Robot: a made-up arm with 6 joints. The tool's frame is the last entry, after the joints. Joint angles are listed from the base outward.
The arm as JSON. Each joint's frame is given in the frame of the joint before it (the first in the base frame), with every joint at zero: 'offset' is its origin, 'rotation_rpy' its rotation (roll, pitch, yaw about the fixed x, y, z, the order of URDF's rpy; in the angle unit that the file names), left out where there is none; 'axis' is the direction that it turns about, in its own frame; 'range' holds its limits. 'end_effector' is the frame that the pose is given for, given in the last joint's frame.
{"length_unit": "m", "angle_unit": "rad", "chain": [
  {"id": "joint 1", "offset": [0.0, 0.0, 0.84], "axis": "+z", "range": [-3.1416, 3.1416]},
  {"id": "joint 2", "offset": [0.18, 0.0, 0.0], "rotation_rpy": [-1.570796, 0.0, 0.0], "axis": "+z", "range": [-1.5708, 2.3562]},
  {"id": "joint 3", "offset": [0.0, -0.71, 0.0], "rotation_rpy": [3.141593, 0.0, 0.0], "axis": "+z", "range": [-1.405, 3.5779]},
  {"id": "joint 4", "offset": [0.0, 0.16, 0.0], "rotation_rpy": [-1.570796, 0.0, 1.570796], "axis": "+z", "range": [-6.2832, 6.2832]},
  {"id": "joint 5", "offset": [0.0, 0.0, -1.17], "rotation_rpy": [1.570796, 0.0, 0.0], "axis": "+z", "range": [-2.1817, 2.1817]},
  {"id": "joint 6", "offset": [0.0, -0.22, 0.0], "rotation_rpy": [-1.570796, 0.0, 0.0], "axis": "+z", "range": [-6.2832, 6.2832]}
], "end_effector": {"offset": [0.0, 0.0, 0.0], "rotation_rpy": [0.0, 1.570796, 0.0]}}
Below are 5 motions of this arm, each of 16 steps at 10 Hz.
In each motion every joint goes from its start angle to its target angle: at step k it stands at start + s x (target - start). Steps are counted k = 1, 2, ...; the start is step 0. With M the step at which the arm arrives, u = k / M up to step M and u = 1 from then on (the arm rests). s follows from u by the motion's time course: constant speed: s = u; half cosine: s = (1 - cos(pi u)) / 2; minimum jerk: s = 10 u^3 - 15 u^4 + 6 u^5.
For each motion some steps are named. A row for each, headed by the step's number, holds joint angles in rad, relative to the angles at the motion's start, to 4 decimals.
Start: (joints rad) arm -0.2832 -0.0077 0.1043 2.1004 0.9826 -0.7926
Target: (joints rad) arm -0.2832 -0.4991 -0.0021 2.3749 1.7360 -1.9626
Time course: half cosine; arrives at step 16
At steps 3, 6, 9, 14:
3: 0.0000 -0.0414 -0.0090 0.0231 0.0635 -0.0986
6: 0.0000 -0.1517 -0.0328 0.0847 0.2325 -0.3611
9: 0.0000 -0.2936 -0.0636 0.1640 0.4502 -0.6991
14: 0.0000 -0.4727 -0.1024 0.2641 0.7247 -1.1255

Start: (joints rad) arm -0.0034 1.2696 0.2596 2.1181 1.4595 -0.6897
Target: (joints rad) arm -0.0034 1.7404 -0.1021 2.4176 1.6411 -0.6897
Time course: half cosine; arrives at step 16
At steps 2, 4, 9, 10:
2: 0.0000 0.0179 -0.0138 0.0114 0.0069 0.0000
4: 0.0000 0.0689 -0.0530 0.0439 0.0266 0.0000
9: 0.0000 0.2813 -0.2161 0.1790 0.1085 0.0000
10: 0.0000 0.3255 -0.2501 0.2071 0.1255 0.0000

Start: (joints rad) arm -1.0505 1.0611 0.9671 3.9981 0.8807 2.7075
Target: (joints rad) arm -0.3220 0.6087 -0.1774 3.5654 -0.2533 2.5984
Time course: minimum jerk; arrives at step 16
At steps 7, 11, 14, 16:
7: 0.2798 -0.1737 -0.4395 -0.1662 -0.4355 -0.0419
11: 0.5974 -0.3710 -0.9385 -0.3548 -0.9299 -0.0895
14: 0.7168 -0.4451 -1.1261 -0.4258 -1.1158 -0.1073
16: 0.7285 -0.4524 -1.1445 -0.4327 -1.1340 -0.1091

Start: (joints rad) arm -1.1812 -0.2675 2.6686 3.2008 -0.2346 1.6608
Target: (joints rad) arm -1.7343 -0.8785 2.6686 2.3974 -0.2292 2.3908
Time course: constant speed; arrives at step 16
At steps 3, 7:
3: -0.1037 -0.1146 0.0000 -0.1506 0.0010 0.1369
7: -0.2420 -0.2673 0.0000 -0.3515 0.0024 0.3194

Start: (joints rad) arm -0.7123 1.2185 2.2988 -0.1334 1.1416 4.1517
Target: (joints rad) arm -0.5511 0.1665 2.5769 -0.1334 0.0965 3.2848
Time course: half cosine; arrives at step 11
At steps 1, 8, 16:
1: 0.0033 -0.0213 0.0056 0.0000 -0.0212 -0.0176
8: 0.1334 -0.8705 0.2301 0.0000 -0.8647 -0.7173
16: 0.1612 -1.0520 0.2781 0.0000 -1.0451 -0.8669

